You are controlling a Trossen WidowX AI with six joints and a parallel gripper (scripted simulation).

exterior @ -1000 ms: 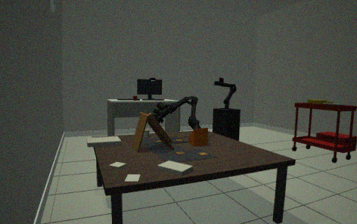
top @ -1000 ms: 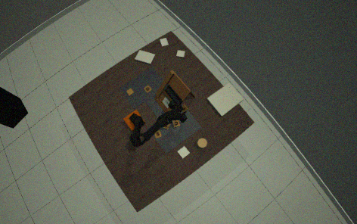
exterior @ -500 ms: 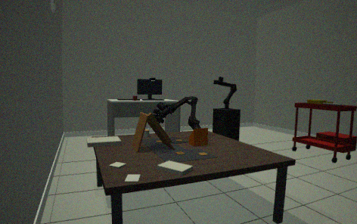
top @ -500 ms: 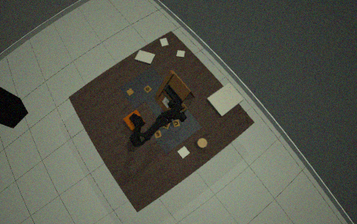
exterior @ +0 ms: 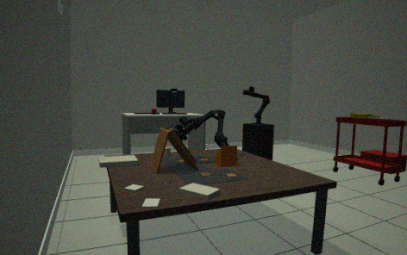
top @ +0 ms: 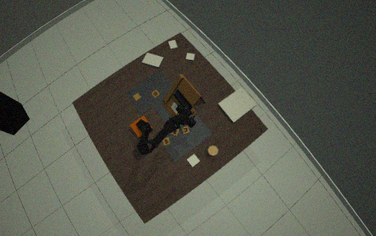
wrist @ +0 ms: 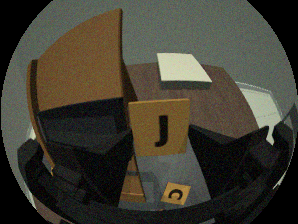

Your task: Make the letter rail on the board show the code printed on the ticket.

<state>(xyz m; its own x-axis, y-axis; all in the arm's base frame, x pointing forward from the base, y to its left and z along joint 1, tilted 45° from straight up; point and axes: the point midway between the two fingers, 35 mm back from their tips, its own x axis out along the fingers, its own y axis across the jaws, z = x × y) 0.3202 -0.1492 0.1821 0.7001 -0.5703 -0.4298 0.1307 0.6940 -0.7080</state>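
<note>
Now: the white ticket 40 mm behind my gripper tip, 150 mm to the left of it and 90 mm below it. The rest, counted from my gripper tip: tan letter tile right at my gripper tip; then white slab 370 mm ahead, 190 mm to the right, 150 mm below; then white pad 160 mm ahead, 680 mm to the left, 160 mm below.
</note>
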